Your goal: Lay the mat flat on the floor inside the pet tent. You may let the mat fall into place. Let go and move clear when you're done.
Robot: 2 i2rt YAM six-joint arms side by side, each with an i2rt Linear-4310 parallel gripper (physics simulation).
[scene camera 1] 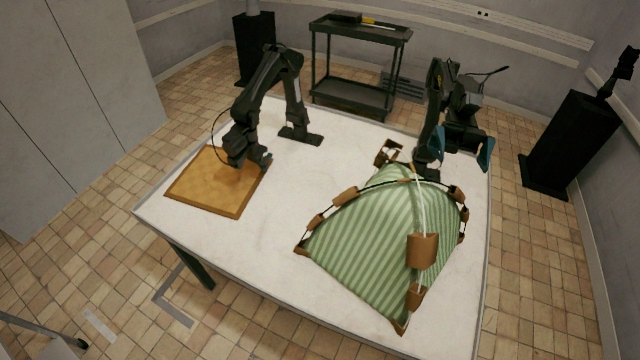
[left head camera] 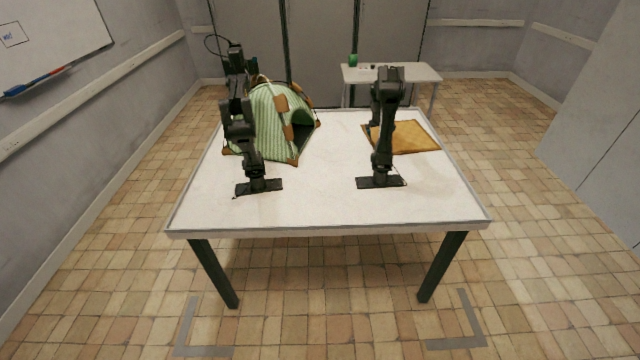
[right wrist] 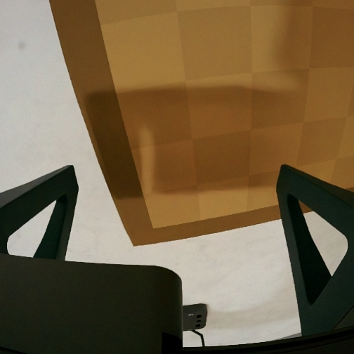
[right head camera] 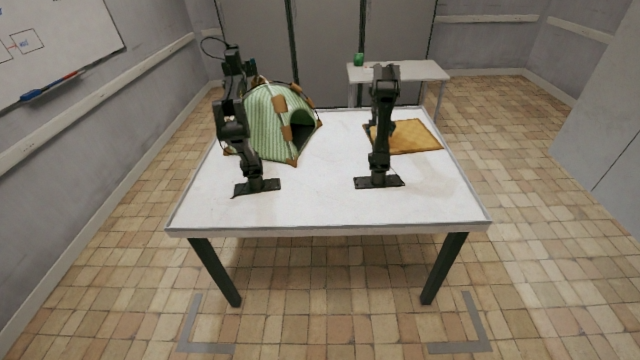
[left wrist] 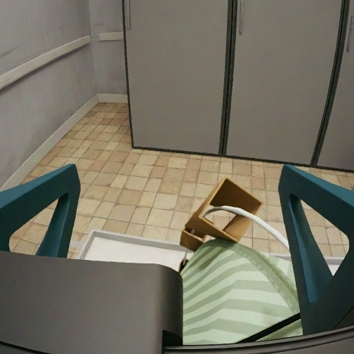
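Note:
The orange checked mat (left head camera: 417, 137) (right head camera: 420, 137) (scene camera 1: 205, 180) (right wrist: 220, 50) lies flat on the table, at the right in the head views and outside the tent. The green striped pet tent (left head camera: 267, 122) (right head camera: 262, 122) (scene camera 1: 370, 240) (left wrist: 235, 300) stands at the left in the head views, its dark opening facing right; its inner floor is mostly hidden. My right gripper (scene camera 1: 266, 162) (right wrist: 176, 176) is open and empty, low over the mat's edge near one corner. My left gripper (scene camera 1: 462, 164) (left wrist: 179, 175) is open and empty, raised near the tent's top.
The white table (left head camera: 320, 200) (right head camera: 320, 200) (scene camera 1: 280, 225) has a raised rim. Brown sleeves and a white pole (scene camera 1: 421, 210) stand out from the tent. A small side table (left head camera: 420, 72) (right head camera: 425, 70) is behind. A dark cart (scene camera 1: 360, 95) stands beyond the table.

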